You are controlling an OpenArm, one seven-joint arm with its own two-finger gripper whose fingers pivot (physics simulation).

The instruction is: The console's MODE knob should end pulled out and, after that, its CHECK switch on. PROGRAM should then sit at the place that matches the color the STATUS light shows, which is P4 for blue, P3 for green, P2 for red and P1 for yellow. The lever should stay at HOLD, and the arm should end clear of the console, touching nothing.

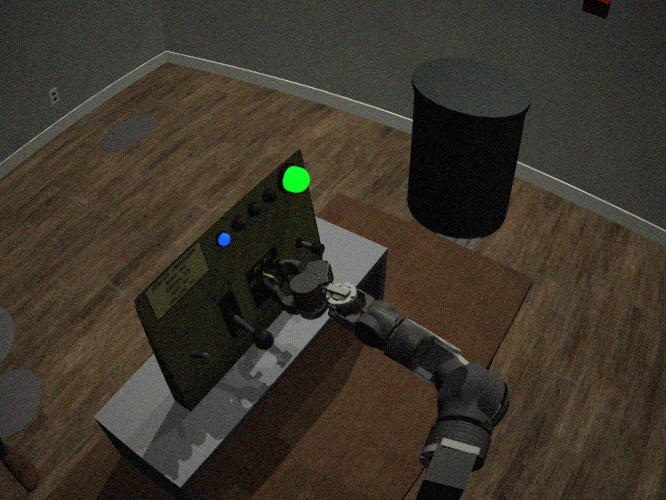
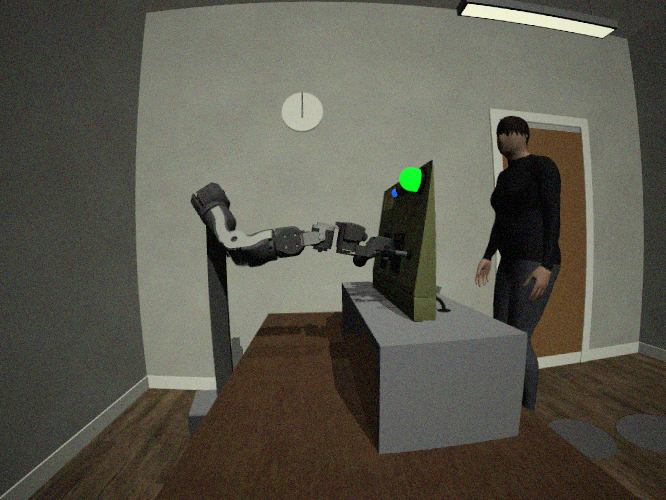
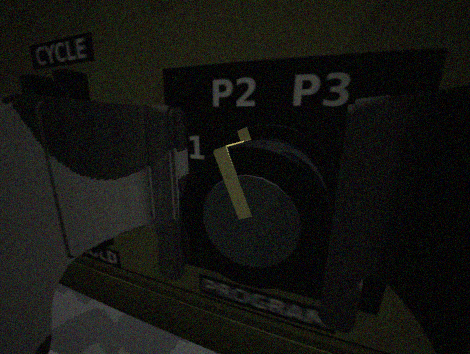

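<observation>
The console stands tilted on a grey block. The PROGRAM knob has its yellow pointer toward P2. My gripper has its fingers on both sides of this knob, shut on it. A large green light glows at the console's top corner; a small blue lamp glows in the row beside it. The ball-ended lever points down, at the HOLD end. A protruding knob and a small switch show; their labels are unreadable, so MODE and CHECK cannot be confirmed.
The grey block bears the console, on a brown mat. A dark cylinder stands behind at the right. A person stands behind the console. The CYCLE label is left of PROGRAM.
</observation>
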